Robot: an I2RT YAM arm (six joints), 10 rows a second.
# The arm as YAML. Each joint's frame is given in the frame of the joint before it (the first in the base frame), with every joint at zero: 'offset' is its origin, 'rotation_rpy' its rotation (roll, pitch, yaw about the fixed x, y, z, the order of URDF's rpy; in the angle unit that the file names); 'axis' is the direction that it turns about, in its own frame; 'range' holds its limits. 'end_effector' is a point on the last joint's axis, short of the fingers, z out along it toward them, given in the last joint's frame.
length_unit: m
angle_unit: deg
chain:
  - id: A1
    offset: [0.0, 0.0, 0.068]
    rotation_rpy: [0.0, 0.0, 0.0]
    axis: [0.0, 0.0, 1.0]
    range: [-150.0, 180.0]
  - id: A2
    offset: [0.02, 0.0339, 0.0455]
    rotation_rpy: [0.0, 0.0, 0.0]
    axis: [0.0, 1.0, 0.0]
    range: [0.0, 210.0]
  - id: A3
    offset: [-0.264, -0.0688, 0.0]
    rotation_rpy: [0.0, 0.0, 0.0]
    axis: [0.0, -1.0, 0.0]
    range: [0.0, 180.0]
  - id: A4
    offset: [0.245, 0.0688, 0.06]
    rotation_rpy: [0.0, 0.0, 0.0]
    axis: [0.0, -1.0, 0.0]
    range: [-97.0, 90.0]
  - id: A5
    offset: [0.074, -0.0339, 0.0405]
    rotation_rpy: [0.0, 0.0, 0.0]
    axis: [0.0, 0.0, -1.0]
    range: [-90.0, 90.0]
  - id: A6
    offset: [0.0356, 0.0, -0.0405]
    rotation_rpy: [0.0, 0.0, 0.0]
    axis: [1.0, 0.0, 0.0]
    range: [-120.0, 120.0]
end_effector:
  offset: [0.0, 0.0, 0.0]
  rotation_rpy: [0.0, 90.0, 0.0]
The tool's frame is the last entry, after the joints.
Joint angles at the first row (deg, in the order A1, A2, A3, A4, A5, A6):
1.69, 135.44, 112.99, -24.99, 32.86, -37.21
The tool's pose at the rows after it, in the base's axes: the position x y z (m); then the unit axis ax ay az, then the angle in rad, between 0 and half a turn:
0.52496 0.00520 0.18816 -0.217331 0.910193 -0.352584 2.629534
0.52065 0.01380 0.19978 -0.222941 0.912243 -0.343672 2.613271
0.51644 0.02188 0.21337 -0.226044 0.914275 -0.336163 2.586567
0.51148 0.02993 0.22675 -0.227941 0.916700 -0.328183 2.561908
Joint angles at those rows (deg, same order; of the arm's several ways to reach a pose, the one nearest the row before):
2.59, 134.67, 112.94, -26.72, 31.35, -36.43
3.51, 133.08, 112.86, -28.12, 30.52, -35.81
4.38, 131.35, 112.84, -29.04, 29.71, -35.16
5.28, 129.62, 112.84, -30.13, 28.99, -34.30

